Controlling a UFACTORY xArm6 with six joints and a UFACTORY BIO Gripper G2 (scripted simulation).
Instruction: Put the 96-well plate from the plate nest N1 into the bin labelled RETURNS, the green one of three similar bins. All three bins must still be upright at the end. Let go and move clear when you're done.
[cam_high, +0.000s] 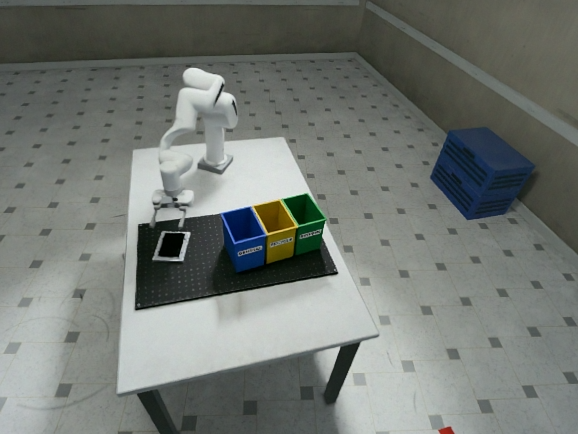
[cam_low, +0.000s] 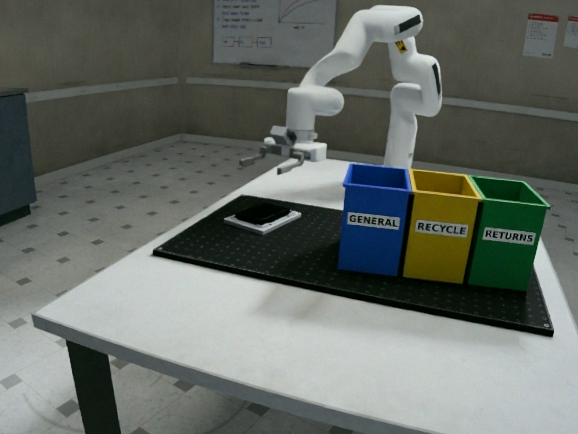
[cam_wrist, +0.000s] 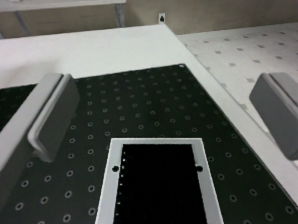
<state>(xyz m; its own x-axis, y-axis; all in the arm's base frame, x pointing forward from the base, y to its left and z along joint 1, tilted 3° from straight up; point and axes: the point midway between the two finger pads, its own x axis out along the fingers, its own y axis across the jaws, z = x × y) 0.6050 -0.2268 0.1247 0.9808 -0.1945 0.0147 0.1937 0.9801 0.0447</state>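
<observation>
Now: the black 96-well plate 12 cm below my hand. The rest, counted from my hand: blue general bin: 8 cm ahead, 29 cm to the left, 5 cm below; yellow recycle bin: 5 cm ahead, 42 cm to the left, 5 cm below; plate nest N1: 14 cm below.
</observation>
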